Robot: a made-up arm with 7 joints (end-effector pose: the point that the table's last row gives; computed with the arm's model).
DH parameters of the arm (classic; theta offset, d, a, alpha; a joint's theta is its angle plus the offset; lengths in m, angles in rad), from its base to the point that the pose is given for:
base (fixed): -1.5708 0.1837 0 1.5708
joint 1: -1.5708 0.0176 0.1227 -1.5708
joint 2: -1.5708 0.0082 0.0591 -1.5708
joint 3: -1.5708 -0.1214 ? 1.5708
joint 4: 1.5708 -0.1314 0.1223 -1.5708
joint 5: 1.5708 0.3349 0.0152 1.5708
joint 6: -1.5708 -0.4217 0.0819 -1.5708
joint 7: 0 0.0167 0.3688 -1.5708
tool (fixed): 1.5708 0.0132 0 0
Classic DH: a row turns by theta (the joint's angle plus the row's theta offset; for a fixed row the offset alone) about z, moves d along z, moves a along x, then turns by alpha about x.
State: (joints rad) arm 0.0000 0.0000 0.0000 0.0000 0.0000 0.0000 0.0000
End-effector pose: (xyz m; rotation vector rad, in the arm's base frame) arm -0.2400 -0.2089 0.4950 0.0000 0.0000 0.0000
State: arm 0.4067 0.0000 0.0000 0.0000 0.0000 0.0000 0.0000
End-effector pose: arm -0.2400 -0.0687 0.5522 -0.4067 0.0000 0.0000
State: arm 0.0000 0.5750 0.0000 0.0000 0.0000 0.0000 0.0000
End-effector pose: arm -0.4403 -0.2089 0.3043 0.0000 -0.5750 0.0000
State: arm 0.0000 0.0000 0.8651 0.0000 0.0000 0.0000 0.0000
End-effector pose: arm -0.3354 -0.0141 0.4950 0.0000 0.0000 -0.8651
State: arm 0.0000 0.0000 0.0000 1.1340 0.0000 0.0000 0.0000
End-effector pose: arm -0.2400 -0.4253 0.2097 1.1340 0.0000 0.0000
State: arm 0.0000 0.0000 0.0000 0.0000 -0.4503 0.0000 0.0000
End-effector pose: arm -0.4261 -0.2089 0.4378 0.0000 -0.4503 0.0000
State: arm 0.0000 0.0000 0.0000 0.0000 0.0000 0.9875 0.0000
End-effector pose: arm -0.6087 0.0075 0.4950 0.0000 0.0000 -0.9875
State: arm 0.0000 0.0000 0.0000 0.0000 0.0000 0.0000 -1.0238
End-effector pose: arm -0.2400 -0.0432 0.1737 1.0238 0.0000 0.0000
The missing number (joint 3, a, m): 0.0849
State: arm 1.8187 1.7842 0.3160 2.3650 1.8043 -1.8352 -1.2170
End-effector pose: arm -0.5902 -0.4068 0.3769 0.1104 -2.0267 -0.0392
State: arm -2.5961 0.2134 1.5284 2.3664 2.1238 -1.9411 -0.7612
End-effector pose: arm -0.3084 -0.4413 -0.2727 0.1599 2.7996 -0.3499
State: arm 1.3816 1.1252 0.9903 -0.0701 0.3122 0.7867 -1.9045
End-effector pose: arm -0.0093 0.0373 -0.0554 1.3106 -1.5706 0.5923
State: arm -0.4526 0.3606 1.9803 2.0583 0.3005 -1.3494 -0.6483
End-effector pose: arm -0.4403 -0.2055 0.1757 0.5111 -2.4593 0.1455
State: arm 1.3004 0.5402 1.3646 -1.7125 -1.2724 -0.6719 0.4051
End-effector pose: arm -0.0683 0.1163 -0.4409 3.0007 -0.4319 0.0023
